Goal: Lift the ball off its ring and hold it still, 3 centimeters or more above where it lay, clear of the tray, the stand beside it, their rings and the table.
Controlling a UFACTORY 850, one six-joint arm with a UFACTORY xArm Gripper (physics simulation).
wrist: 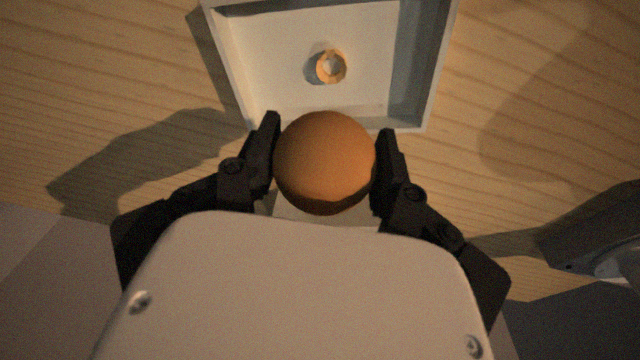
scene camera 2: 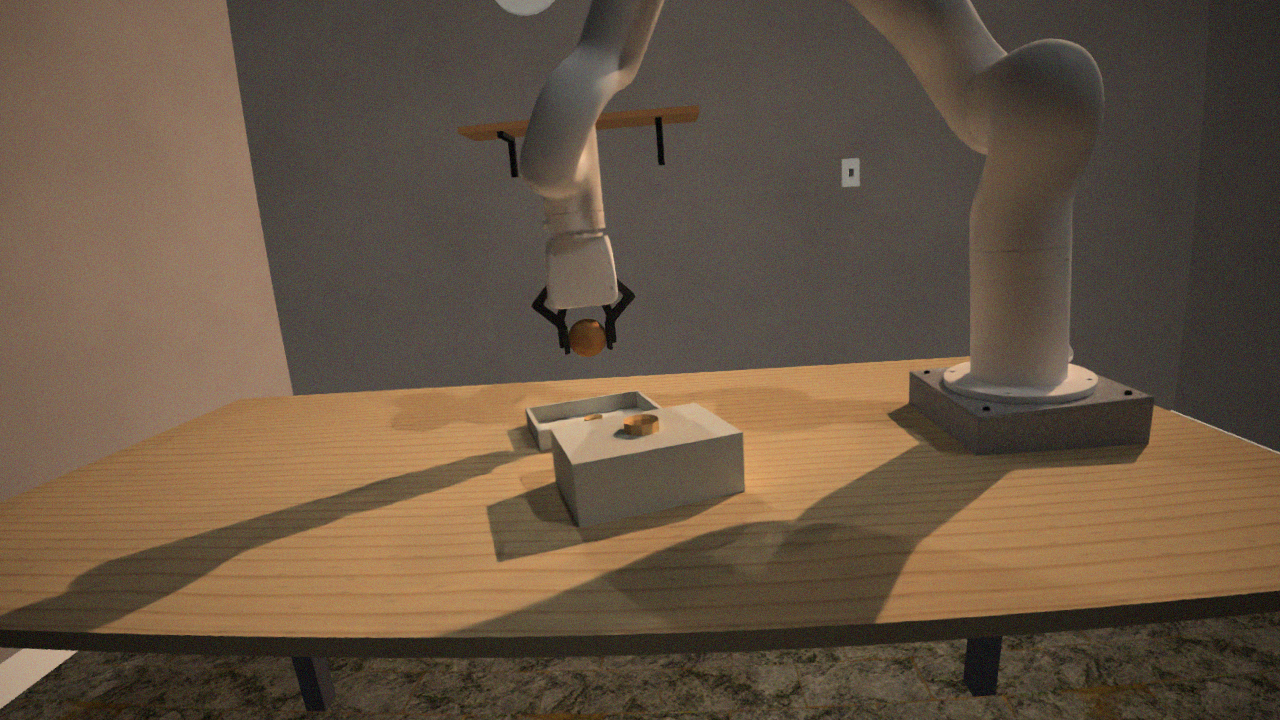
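My gripper (scene camera 2: 588, 342) (wrist: 327, 139) is shut on the orange ball (scene camera 2: 587, 337) (wrist: 324, 161), one black finger on each side. The ball hangs in the air well above the tray and the stand, touching neither. The pale tray (scene camera 2: 534, 428) (wrist: 425, 115) lies on the table, with a small orange ring (scene camera 2: 592, 417) (wrist: 321, 76) on its floor. The pale box-shaped stand (scene camera 2: 657, 476) is beside the tray and bears another orange ring (scene camera 2: 641, 428) on its top. In the wrist view the ball and gripper hide most of the stand.
The wooden table (scene camera 2: 358, 555) (wrist: 525, 75) bears the tray, the stand and the robot's grey base block (scene camera 2: 1056, 429), which is at the right in the scene view. A wooden shelf (scene camera 2: 644, 117) is on the wall behind the arm.
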